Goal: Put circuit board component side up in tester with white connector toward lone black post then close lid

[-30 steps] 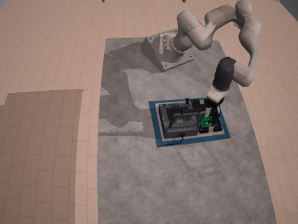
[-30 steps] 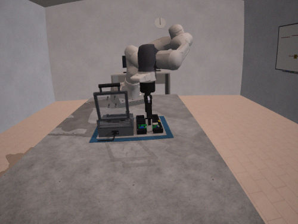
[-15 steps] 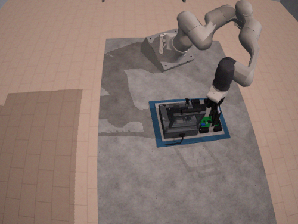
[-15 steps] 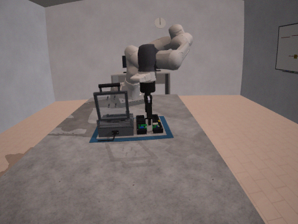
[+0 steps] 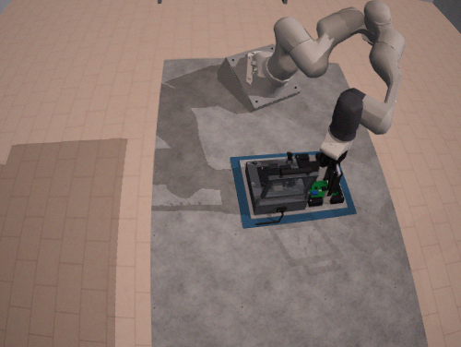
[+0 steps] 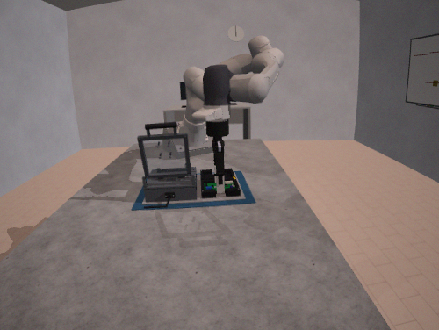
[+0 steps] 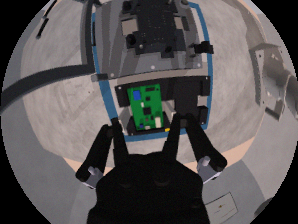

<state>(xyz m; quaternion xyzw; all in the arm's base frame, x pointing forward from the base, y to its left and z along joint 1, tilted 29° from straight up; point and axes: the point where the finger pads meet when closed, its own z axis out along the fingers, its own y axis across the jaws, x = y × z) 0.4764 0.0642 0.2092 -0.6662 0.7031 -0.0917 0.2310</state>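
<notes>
The green circuit board is 20 mm below my hand. From my hand the other things lie so: tester bed: 30 mm behind, 160 mm to the right, 30 mm above; framed clear lid: 80 mm ahead, 170 mm to the right, 140 mm above.
</notes>
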